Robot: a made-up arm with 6 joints.
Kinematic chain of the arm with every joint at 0, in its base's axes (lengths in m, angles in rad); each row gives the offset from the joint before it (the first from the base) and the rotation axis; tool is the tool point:
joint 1: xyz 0 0 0.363 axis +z
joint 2: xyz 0.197 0 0 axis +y
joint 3: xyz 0 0 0.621 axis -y
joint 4: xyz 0 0 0.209 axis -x
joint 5: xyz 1.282 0 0 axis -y
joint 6: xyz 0.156 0 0 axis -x
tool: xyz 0 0 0
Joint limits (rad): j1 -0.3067..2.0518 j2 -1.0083..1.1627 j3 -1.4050..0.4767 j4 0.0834..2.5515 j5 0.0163..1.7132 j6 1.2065..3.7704
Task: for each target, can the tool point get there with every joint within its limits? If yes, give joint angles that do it. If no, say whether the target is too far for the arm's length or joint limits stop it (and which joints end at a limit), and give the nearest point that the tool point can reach.
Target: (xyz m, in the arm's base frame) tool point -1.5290 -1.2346 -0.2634
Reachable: no: joint limits stop it (at a limit: joint 2, joint 3, joint 4) | nearest point -0.2704 -0.2184 -0.2751 | short by 1.618 m
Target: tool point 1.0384 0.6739 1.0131
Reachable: yes | joints 0.4547 -0.5183 -0.5971 1.5254 1.2808 1.4690
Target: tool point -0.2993 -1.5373 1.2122
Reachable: no: joint limits stop it (at a limit: joint 2, joint 3, joint 4, joint 5) | nearest point -0.1112 -0.5713 1.9805 | short by 1.249 m
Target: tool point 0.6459 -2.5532 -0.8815
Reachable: no: too far | nearest point 1.2630 -0.3998 -0.7327 | short by 2.245 m
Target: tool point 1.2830 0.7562 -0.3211
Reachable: yes | joints 0.4527 0.8196 -0.3052 1.0691 1.0532 2.1661
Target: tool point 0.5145 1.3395 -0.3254
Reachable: yes | joints 1.0956 0.8897 -0.2399 1.5348 1.4870 3.5360
